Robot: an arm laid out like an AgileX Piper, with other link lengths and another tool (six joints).
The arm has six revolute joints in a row. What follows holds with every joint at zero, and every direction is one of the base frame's. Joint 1 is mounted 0.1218 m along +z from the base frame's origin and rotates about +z. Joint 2 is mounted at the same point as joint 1 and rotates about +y. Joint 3 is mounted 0.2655 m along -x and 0.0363 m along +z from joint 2 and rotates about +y. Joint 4 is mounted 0.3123 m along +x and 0.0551 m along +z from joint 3 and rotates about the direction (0.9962, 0, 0.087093). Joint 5 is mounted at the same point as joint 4 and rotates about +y. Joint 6 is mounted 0.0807 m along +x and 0.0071 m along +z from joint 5 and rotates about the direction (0.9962, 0, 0.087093). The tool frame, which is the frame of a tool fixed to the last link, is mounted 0.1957 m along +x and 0.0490 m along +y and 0.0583 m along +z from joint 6; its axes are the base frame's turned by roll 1.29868, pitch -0.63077 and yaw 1.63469 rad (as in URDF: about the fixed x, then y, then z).
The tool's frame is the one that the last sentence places.
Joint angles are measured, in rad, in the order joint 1, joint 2, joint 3, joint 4, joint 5, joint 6. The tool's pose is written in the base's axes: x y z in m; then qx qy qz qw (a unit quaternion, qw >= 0). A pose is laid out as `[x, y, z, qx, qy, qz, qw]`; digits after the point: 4 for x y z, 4 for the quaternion.
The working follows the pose.
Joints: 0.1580 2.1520 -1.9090 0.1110 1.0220 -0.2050
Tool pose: [0.6087, 0.1788, 0.0616, 0.7846, 0.5594, 0.2431, 0.1109]
Where each joint sits with the arm in this pose, in the base's axes (m; each line is computed from the numbers above, not from the rounded line before):
joint 1: 0.0000 0.0000 0.1218
joint 2: 0.0000 0.0000 0.1218
joint 3: 0.1739 0.0277 0.3238
joint 4: 0.4864 0.0775 0.3021
joint 5: 0.4864 0.0775 0.3021
joint 6: 0.5159 0.0899 0.2277
the tool: 0.6087 0.1788 0.0616

